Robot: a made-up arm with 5 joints.
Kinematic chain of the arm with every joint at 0, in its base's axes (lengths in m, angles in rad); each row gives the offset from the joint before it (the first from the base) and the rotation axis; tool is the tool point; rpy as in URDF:
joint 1: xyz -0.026 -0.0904 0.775 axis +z
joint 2: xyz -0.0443 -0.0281 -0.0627 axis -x
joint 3: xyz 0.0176 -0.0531 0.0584 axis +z
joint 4: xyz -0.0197 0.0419 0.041 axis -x
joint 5: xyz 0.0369 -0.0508 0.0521 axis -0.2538 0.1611 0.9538
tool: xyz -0.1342 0.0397 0.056 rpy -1.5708 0 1.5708
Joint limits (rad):
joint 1: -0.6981..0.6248
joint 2: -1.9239..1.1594
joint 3: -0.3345..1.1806
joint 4: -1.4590..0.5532
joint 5: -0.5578..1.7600
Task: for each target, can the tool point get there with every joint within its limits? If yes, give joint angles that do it. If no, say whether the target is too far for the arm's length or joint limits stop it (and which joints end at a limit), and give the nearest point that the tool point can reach.
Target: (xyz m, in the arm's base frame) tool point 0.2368 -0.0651 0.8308
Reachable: no: joint limits stop it (at a limit: joint 1, joint 3, joint 5) | nearest point 0.1613 -0.1233 0.8342 | short by 0.095 m
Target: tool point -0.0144 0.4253 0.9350
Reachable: no: too far | nearest point -0.0205 0.1527 0.8859 | short by 0.277 m
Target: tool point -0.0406 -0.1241 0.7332
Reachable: no: joint limits stop it (at a limit: joint 1, joint 2, joint 3, joint 4, joint 5) | nearest point -0.0242 -0.2302 0.8059 | short by 0.130 m
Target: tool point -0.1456 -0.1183 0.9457
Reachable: yes | joints 0.1708 0.5877 0.8196 -0.2258 -0.2110
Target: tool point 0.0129 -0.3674 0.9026
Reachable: yes | joints 0.3646 -0.5655 0.0341 0.3272 1.5525
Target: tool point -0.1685 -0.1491 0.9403
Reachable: yes | joints -0.2497 0.2318 0.9866 -0.1337 -0.2788
